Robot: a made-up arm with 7 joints.
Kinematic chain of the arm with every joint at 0, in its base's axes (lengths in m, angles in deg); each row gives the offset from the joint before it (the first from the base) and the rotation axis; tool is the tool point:
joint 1: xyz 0 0 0.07 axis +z
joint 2: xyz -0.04 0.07 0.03 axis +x
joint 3: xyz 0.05 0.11 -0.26 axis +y
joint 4: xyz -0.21 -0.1 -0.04 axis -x
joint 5: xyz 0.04 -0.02 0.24 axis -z
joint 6: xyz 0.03 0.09 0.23 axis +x
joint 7: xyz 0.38 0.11 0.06 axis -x
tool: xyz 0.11 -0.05 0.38
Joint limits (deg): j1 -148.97..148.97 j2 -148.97..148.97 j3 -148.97..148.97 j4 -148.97..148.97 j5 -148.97..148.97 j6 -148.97..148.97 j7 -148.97..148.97
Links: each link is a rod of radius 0.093 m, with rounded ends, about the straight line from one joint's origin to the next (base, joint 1, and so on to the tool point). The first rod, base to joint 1, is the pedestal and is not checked.
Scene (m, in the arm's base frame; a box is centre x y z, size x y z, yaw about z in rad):
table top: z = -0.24
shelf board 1: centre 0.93 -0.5 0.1 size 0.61 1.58 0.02 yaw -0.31
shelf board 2: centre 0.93 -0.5 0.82 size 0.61 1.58 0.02 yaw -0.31
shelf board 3: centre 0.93 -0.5 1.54 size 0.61 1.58 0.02 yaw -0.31
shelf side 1: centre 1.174 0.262 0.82 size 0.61 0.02 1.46 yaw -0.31
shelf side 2: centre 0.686 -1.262 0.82 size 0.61 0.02 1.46 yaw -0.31
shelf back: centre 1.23 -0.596 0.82 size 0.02 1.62 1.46 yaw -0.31
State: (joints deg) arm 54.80 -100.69 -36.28 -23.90 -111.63 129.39 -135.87
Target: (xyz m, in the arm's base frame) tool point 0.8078 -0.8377 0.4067
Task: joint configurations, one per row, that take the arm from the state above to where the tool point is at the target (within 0.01 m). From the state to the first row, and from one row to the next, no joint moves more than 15 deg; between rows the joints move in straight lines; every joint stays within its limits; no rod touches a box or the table.
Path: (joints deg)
1: 51.36 -102.92 -38.33 -30.34 -107.66 122.43 -123.06
2: 47.92 -105.15 -40.38 -36.78 -103.68 115.48 -110.25
3: 44.48 -107.39 -42.44 -43.22 -99.71 108.52 -97.45
4: 41.04 -109.62 -44.49 -49.66 -95.74 101.56 -84.64
5: 37.60 -111.85 -46.54 -56.11 -91.76 94.61 -71.83
6: 34.16 -114.08 -48.59 -62.55 -87.79 87.65 -59.02
7: 30.72 -116.31 -50.64 -68.99 -83.82 80.69 -46.22
8: 39.27 -114.09 -63.17 -59.71 -96.85 69.94 -38.62
9: 47.81 -111.87 -75.70 -50.44 -109.88 59.18 -31.02
10: 56.36 -109.65 -88.22 -41.16 -122.91 48.43 -23.42
11: 64.90 -107.43 -100.75 -31.89 -135.94 37.67 -15.81
12: 73.45 -105.21 -113.28 -22.62 -148.97 26.91 -8.21

